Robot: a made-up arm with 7 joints.
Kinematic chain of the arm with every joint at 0, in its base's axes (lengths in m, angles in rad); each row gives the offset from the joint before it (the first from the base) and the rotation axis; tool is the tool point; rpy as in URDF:
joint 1: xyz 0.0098 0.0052 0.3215 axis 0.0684 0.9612 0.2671
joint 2: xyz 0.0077 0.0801 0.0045 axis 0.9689 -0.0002 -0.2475
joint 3: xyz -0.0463 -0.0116 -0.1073 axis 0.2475 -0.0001 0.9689
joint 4: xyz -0.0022 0.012 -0.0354 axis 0.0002 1 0
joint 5: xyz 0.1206 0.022 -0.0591 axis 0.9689 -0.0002 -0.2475
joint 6: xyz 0.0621 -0.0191 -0.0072 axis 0.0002 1 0
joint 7: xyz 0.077 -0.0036 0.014 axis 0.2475 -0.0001 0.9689
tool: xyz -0.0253 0.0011 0.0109 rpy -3.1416 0 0
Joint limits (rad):
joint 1: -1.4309..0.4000
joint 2: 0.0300..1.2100
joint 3: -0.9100..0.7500
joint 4: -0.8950..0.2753
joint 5: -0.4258..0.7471
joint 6: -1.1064..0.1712
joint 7: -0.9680..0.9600
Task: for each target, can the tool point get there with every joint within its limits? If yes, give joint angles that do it. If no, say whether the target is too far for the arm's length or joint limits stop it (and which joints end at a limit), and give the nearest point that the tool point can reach.
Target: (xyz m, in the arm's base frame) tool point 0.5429 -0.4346 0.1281
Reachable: no: too far | nearest point 0.2683 -0.1574 0.2423 | short by 0.407 m
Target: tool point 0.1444 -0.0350 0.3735
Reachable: yes | joints -0.9153 0.2850 -0.3380 -0.5679 0.4084 -0.6146 0.5971
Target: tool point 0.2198 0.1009 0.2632
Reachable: yes | joints -0.5654 1.1212 -0.2862 -0.2057 0.5004 -0.8587 0.1919
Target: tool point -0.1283 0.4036 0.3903
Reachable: no: joint limits stop it (at a limit: joint 1, joint 3, joint 4, joint 5, joint 6, joint 7) | nearest point 0.0422 0.3264 0.2760 | short by 0.219 m
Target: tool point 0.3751 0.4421 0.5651
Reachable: no: too far | nearest point 0.2427 0.2973 0.4802 | short by 0.214 m
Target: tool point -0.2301 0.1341 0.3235
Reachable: no: joint limits stop it (at a limit: joint 1, joint 2, joint 3, joint 4, joint 5, joint 7) | nearest point -0.0615 0.1041 0.4065 | short by 0.190 m
